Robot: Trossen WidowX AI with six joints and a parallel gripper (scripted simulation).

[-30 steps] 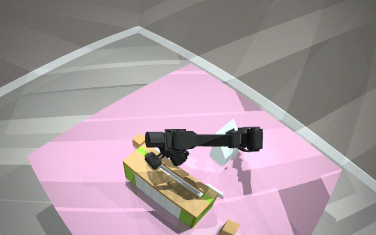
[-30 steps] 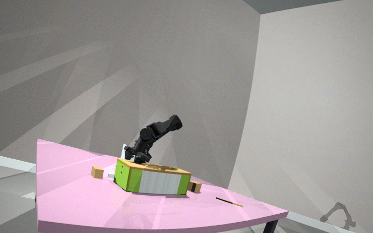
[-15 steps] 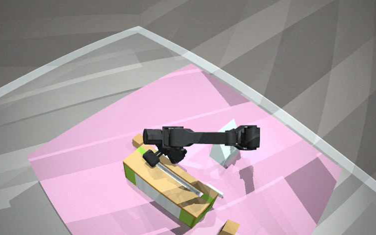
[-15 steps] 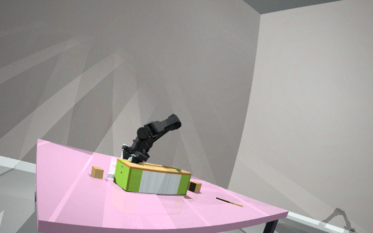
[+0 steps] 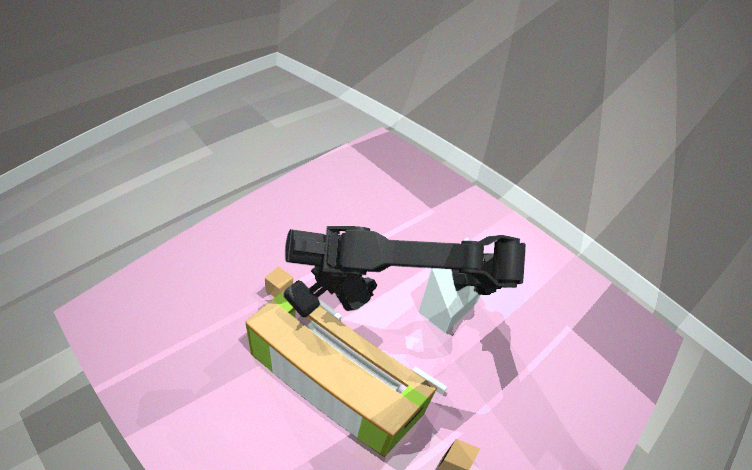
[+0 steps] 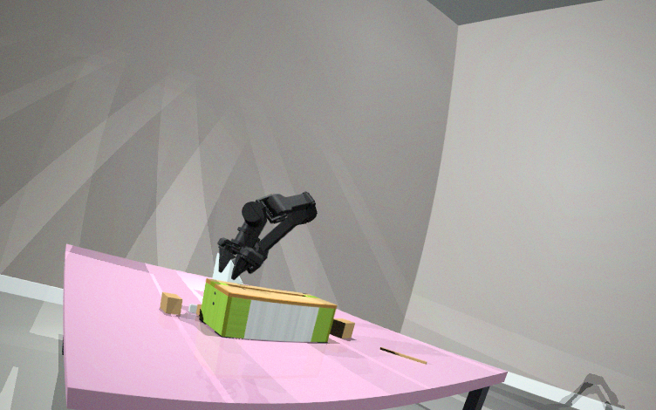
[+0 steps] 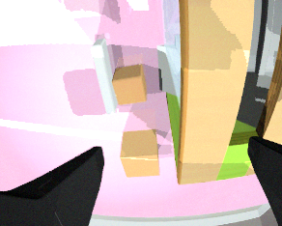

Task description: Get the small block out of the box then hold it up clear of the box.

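The tan block lies 30 mm behind my gripper tip, 40 mm to the right of it and 130 mm below it. From my gripper tip the other things lie so: thin stick (210 mm ahead, 550 mm to the left, 140 mm below); box (10 mm ahead, 130 mm to the left, 80 mm below).
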